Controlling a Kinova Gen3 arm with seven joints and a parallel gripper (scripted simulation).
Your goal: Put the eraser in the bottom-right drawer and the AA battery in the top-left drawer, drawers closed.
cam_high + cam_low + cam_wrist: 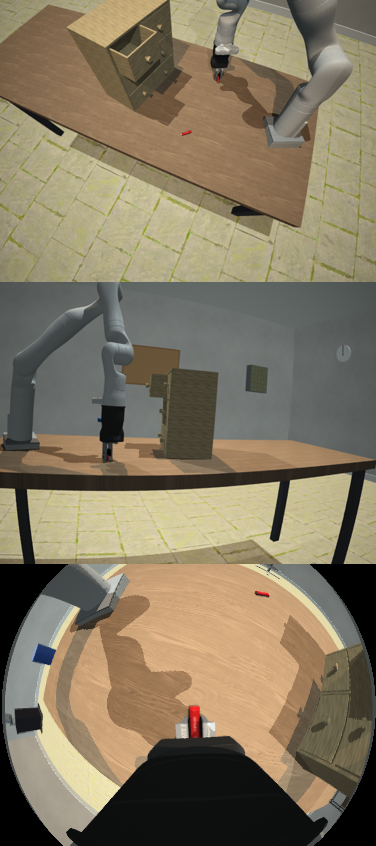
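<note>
Right now the red AA battery is 10 mm below my hand. The rest, counted from my hand: red battery (330 mm to the left, 10 mm below, 10 mm behind).
</note>
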